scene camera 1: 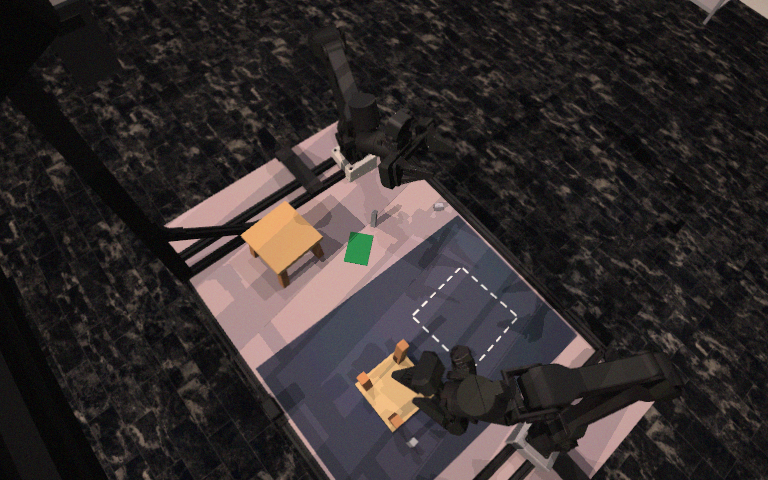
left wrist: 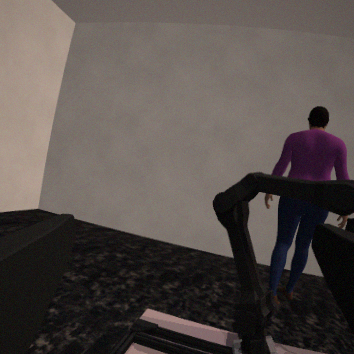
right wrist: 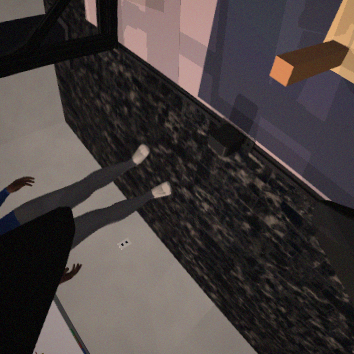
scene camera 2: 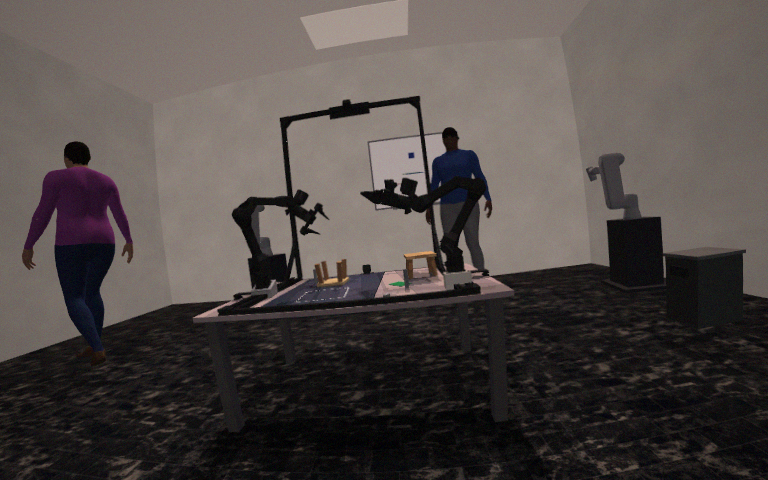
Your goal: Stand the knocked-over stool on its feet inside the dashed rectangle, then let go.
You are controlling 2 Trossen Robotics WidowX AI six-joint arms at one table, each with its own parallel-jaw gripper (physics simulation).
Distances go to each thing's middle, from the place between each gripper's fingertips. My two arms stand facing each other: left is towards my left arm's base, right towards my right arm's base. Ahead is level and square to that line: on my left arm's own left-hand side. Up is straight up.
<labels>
I see my left gripper 150 mm past the green card (scene camera 1: 358, 249), 80 mm to the right of it and 420 mm above it.
The green card lies 410 mm to the left of my right hand, 310 mm below it and 130 mm ahead of it.
</labels>
